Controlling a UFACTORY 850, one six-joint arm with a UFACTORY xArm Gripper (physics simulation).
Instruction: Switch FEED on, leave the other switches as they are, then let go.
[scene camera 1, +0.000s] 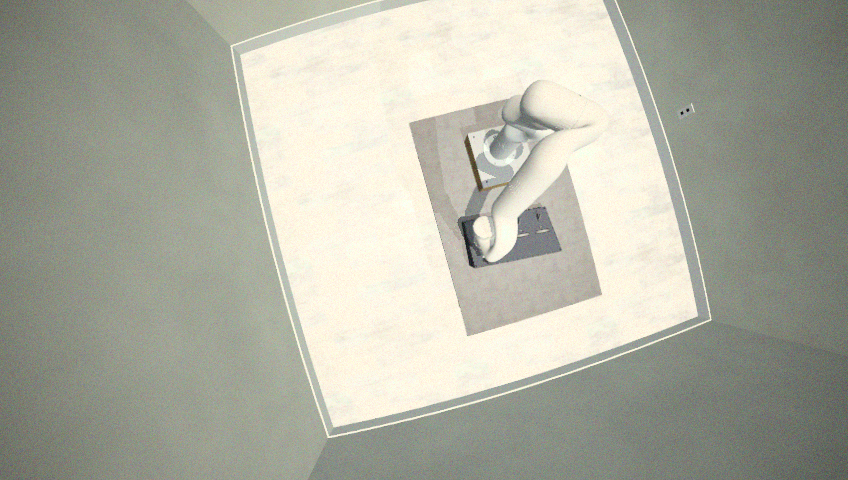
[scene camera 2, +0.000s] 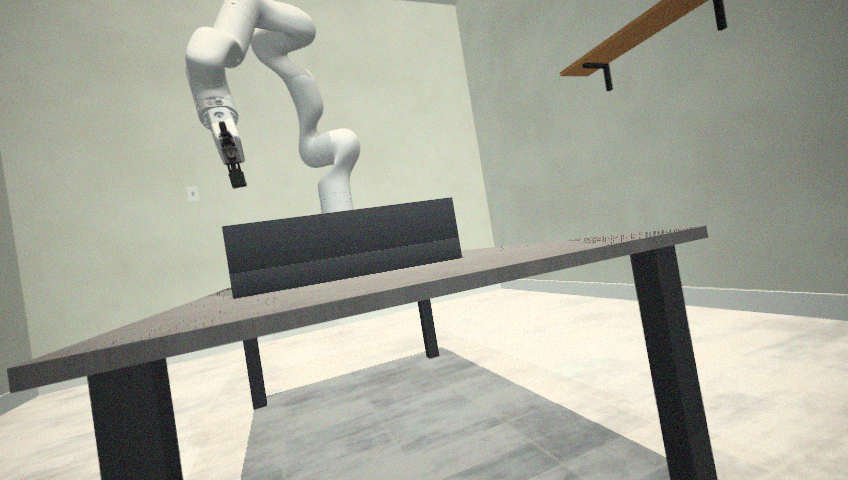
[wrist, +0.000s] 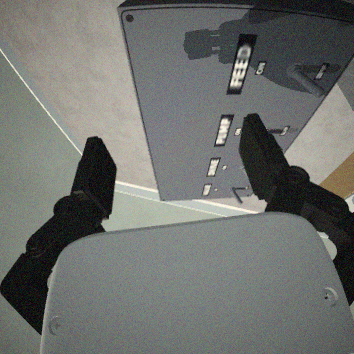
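Note:
A dark switch panel stands on the table. In the wrist view the FEED label is at its upper right, with an ON mark beside it. The FEED lever lies in the arm's shadow, on the side away from ON; its exact setting is hard to tell. The PUMP label is below; its lever is hidden behind a finger. Two smaller labels follow, and a far lever shows. My gripper is open and empty, above the panel, turned edge-on in scene camera 2.
The table carries the panel and the arm's white base plate with wooden sides. The arm covers part of the panel in scene camera 1. A wooden shelf is on the wall.

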